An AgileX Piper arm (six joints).
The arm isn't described. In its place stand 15 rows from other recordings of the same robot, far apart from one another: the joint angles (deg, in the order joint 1, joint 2, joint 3, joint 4, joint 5, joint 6), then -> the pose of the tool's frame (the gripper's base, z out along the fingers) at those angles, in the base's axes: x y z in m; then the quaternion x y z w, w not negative.
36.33 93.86 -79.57 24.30 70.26 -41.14 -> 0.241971, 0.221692, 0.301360, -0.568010, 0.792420, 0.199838, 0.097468
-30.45 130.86 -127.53 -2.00 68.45 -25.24 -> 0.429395, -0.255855, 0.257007, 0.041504, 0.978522, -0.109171, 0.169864
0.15 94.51 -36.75 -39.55 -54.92 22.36 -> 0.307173, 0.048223, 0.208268, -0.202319, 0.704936, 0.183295, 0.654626
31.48 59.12 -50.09 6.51 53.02 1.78 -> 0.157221, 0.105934, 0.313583, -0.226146, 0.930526, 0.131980, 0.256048
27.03 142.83 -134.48 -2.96 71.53 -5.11 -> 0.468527, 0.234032, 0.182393, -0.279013, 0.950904, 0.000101, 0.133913
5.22 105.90 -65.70 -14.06 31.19 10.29 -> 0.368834, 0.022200, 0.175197, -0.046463, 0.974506, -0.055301, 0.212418
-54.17 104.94 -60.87 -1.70 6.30 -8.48 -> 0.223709, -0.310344, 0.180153, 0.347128, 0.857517, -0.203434, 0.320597
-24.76 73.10 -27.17 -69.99 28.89 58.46 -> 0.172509, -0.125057, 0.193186, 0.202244, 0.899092, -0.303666, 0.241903
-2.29 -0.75 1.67 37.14 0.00 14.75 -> 0.056394, -0.002255, 0.204139, 0.310353, 0.606744, 0.306958, 0.664319
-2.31 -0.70 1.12 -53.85 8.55 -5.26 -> 0.055197, -0.013160, 0.199309, -0.298186, 0.644473, -0.394071, 0.583479
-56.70 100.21 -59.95 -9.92 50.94 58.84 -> 0.161191, -0.267562, 0.177330, 0.814430, 0.575211, -0.068275, 0.034281
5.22 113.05 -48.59 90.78 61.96 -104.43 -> 0.306504, 0.108647, 0.126644, -0.268985, 0.791858, 0.478091, 0.268397
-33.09 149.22 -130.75 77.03 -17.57 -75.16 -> 0.485693, -0.348450, 0.183077, 0.314613, 0.692199, -0.284475, 0.583913
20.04 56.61 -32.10 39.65 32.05 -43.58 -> 0.159292, 0.090903, 0.256195, -0.287905, 0.866734, 0.195836, 0.357114
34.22 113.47 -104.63 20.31 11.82 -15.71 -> 0.399262, 0.279367, 0.348372, -0.226172, 0.759926, 0.226952, 0.565554
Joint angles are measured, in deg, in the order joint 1, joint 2, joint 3, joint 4, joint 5, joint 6. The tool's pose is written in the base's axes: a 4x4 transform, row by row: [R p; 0 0 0 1], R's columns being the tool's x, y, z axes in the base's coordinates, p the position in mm. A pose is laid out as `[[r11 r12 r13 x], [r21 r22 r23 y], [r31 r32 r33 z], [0 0 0 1]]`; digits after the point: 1 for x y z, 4 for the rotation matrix.
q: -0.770 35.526 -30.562 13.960 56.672 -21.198
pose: [[-0.7817 -0.2893 0.5525 93.6], [-0.2168 0.9567 0.1942 17.1], [-0.5848 0.0319 -0.8105 266.9], [0 0 0 1]]
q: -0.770 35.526 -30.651 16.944 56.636 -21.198
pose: [[-0.7800 -0.2894 0.5549 93.8], [-0.1860 0.9538 0.2360 20.9], [-0.5975 0.0808 -0.7978 268.4], [0 0 0 1]]
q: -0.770 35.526 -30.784 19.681 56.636 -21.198
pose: [[-0.7782 -0.2898 0.5572 94.0], [-0.1573 0.9488 0.2738 24.3], [-0.6080 0.1254 -0.7840 270.3], [0 0 0 1]]
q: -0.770 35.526 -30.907 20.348 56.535 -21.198
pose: [[-0.7758 -0.2898 0.5604 94.2], [-0.1498 0.9475 0.2826 25.1], [-0.6129 0.1353 -0.7785 271.3], [0 0 0 1]]
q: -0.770 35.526 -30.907 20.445 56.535 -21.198
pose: [[-0.7758 -0.2899 0.5604 94.2], [-0.1488 0.9472 0.2839 25.3], [-0.6131 0.1369 -0.7780 271.4], [0 0 0 1]]
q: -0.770 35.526 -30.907 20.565 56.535 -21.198
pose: [[-0.7758 -0.2899 0.5604 94.2], [-0.1475 0.9469 0.2855 25.4], [-0.6135 0.1388 -0.7774 271.4], [0 0 0 1]]
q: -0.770 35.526 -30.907 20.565 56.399 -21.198
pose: [[-0.7746 -0.2894 0.5624 94.4], [-0.1469 0.9472 0.2850 25.4], [-0.6152 0.1382 -0.7762 271.5], [0 0 0 1]]
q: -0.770 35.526 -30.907 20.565 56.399 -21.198
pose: [[-0.7746 -0.2894 0.5624 94.4], [-0.1469 0.9472 0.2850 25.4], [-0.6152 0.1382 -0.7762 271.5], [0 0 0 1]]
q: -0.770 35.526 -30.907 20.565 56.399 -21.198
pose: [[-0.7746 -0.2894 0.5624 94.4], [-0.1469 0.9472 0.2850 25.4], [-0.6152 0.1382 -0.7762 271.5], [0 0 0 1]]
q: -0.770 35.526 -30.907 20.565 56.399 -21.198
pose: [[-0.7746 -0.2894 0.5624 94.4], [-0.1469 0.9472 0.2850 25.4], [-0.6152 0.1382 -0.7762 271.5], [0 0 0 1]]
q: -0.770 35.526 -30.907 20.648 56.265 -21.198
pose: [[-0.7733 -0.2889 0.5644 94.6], [-0.1454 0.9472 0.2857 25.4], [-0.6171 0.1389 -0.7745 271.7], [0 0 0 1]]
